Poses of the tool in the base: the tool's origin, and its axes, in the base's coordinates. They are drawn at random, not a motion.
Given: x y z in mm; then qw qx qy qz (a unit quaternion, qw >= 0).
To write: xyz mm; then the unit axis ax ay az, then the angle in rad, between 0 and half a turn. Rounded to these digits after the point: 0 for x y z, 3 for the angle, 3 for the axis.
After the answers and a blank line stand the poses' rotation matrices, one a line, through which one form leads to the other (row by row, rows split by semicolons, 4 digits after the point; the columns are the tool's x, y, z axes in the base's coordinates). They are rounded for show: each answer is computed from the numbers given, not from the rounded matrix.
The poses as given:
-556 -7 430 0.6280 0.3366 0.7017 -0.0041
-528 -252 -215 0.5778 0.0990 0.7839 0.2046
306 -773 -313 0.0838 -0.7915 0.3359 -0.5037
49 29 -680 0.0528 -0.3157 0.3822 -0.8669
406 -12 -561 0.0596 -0.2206 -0.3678 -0.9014
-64 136 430 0.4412 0.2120 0.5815 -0.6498
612 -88 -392 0.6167 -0.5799 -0.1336 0.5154
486 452 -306 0.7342 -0.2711 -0.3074 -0.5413
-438 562 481 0.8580 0.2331 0.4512 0.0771
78 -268 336 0.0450 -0.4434 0.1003 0.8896
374 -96 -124 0.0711 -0.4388 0.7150 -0.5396
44 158 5 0.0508 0.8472 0.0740 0.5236
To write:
-556 -7 430 0.432 0.902 -0.005 1.784
-528 -252 -215 0.121 0.960 0.251 1.910
306 -773 -313 -0.794 0.337 -0.505 2.974
49 29 -680 -0.316 0.383 -0.868 3.036
406 -12 -561 -0.221 -0.368 -0.903 3.022
-64 136 430 0.236 0.648 -0.724 2.228
612 -88 -392 -0.737 -0.170 0.655 1.813
486 452 -306 -0.399 -0.453 -0.797 1.493
-438 562 481 0.454 0.878 0.150 1.079
78 -268 336 -0.444 0.100 0.890 3.052
374 -96 -124 -0.440 0.717 -0.541 2.999
44 158 5 0.848 0.074 0.524 3.040

0.0153 0.4775 0.8785; 0.4672 0.7734 -0.4285; -0.8840 0.4170 -0.2113
-0.3127 -0.0812 0.9464; 0.3916 0.8967 0.2064; -0.8654 0.4352 -0.2486
0.2669 -0.4473 0.8536; -0.6161 -0.7603 -0.2057; 0.7410 -0.4710 -0.4785
-0.7951 -0.1498 0.5877; -0.3329 -0.7023 -0.6293; 0.5070 -0.6960 0.5085
-0.8956 0.2697 0.3539; 0.0548 -0.7223 0.6894; 0.4415 0.6368 0.6321
-0.5208 0.8200 0.2376; -0.3268 0.0656 -0.9428; -0.7886 -0.5687 0.2338
0.4331 -0.4807 -0.7625; 0.7906 -0.2037 0.5775; -0.4329 -0.8529 0.2918
0.2250 0.9615 -0.1579; -0.6281 0.2670 0.7308; 0.7448 -0.0653 0.6640
0.5810 0.0780 0.8102; 0.3426 0.8794 -0.3304; -0.7383 0.4696 0.4842
-0.6028 -0.1690 -0.7798; -0.0089 -0.9758 0.2183; -0.7979 0.1385 0.5867
-0.6048 -0.5508 0.5752; -0.7042 0.0326 -0.7092; 0.3719 -0.8340 -0.4075
0.4407 0.0722 0.8947; 0.1786 -0.9839 -0.0086; 0.8797 0.1636 -0.4465

